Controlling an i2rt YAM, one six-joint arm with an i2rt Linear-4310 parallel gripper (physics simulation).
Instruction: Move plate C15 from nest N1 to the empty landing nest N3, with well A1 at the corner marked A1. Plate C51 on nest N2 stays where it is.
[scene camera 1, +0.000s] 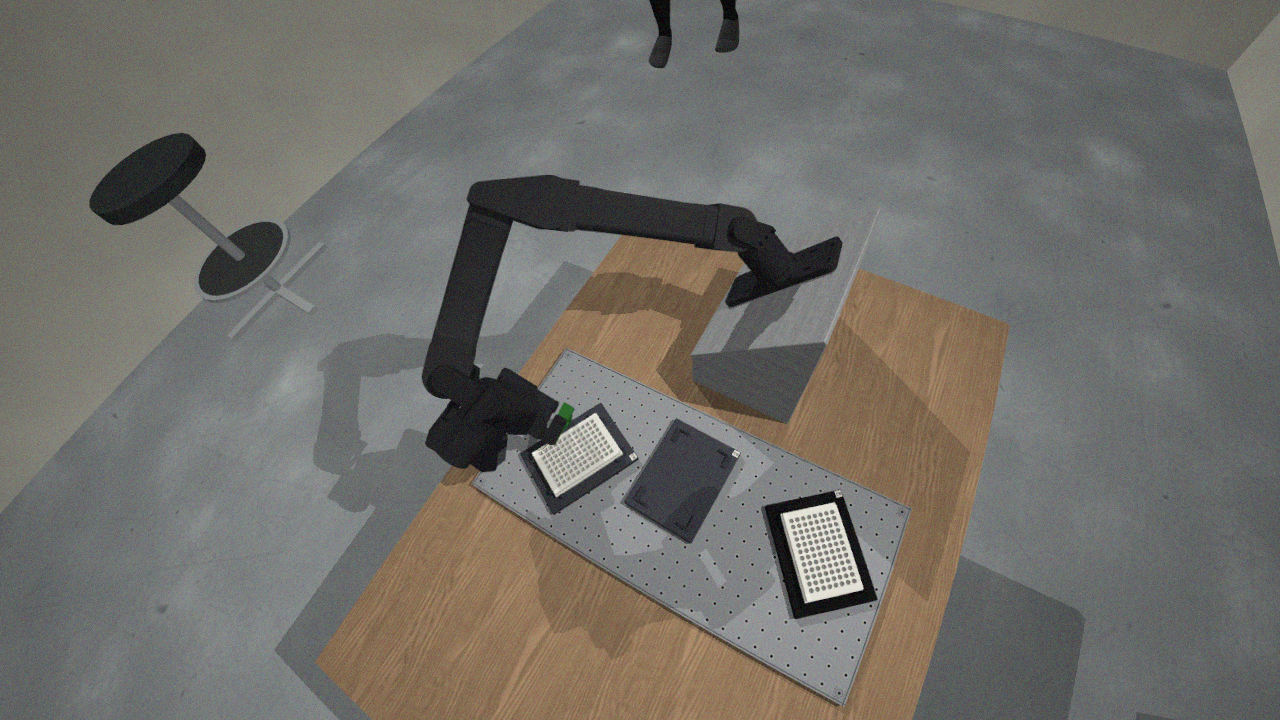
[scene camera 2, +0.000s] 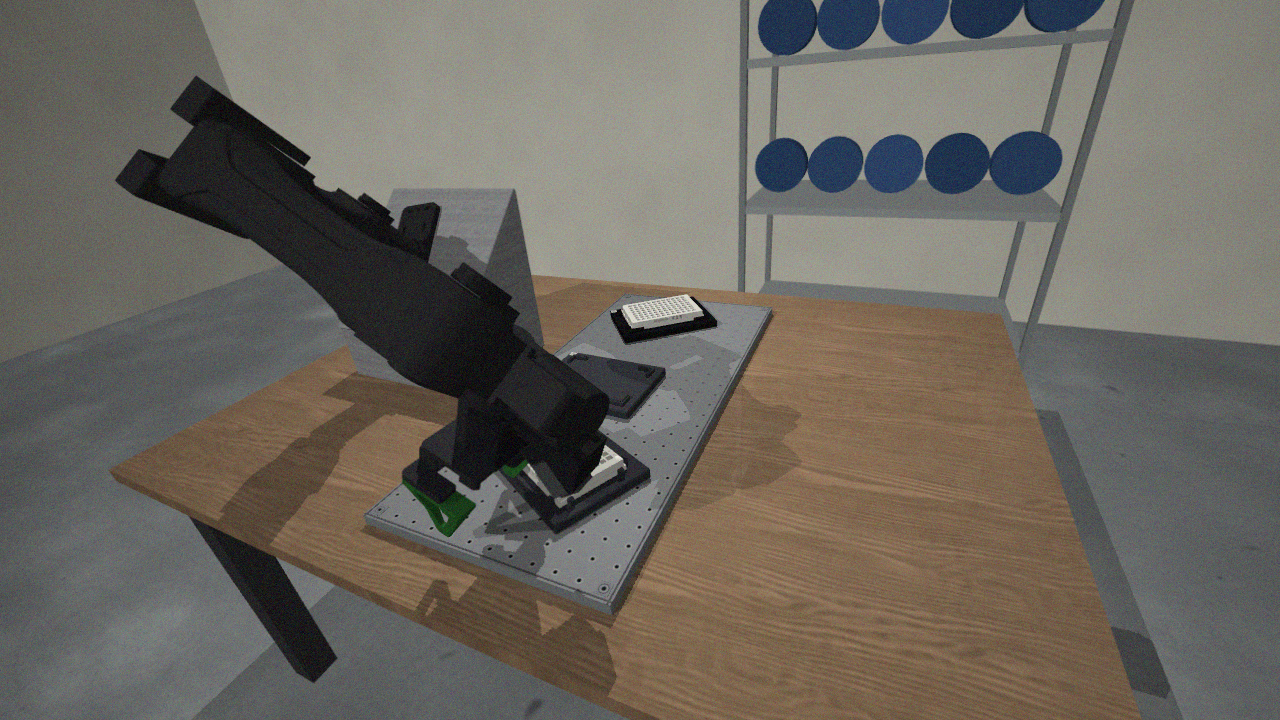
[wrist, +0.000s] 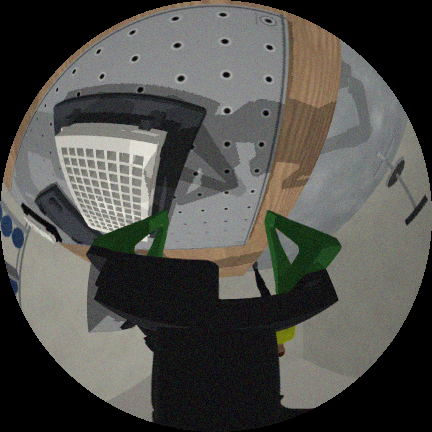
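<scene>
A white well plate (scene camera 1: 577, 454) (scene camera 2: 612, 461) (wrist: 100, 175) sits in a dark nest (scene camera 1: 541, 481) (wrist: 130, 107) at the board's near end. A second white plate (scene camera 1: 821, 552) (scene camera 2: 662, 311) sits in a black nest (scene camera 1: 836, 603) (scene camera 2: 640, 335) at the far end. The dark nest (scene camera 1: 682, 479) (scene camera 2: 617, 380) between them is empty. Plate and nest names are not readable. My gripper (scene camera 2: 483, 499) (wrist: 216, 215) is open and empty, low beside the near plate. In the wrist view, its left green finger overlaps that plate's edge, and its right finger is off to the side. The arm partly hides the plate in scene camera 2.
The nests stand on a grey perforated board (scene camera 1: 590, 371) (scene camera 2: 581, 582) on a wooden table (scene camera 1: 501, 617) (scene camera 2: 877, 501). A grey wedge-shaped block (scene camera 1: 760, 376) (scene camera 2: 519, 268) stands behind it, beside the arm's base. A stool (scene camera 1: 147, 179) and a person's legs (scene camera 1: 660, 44) are off the table.
</scene>
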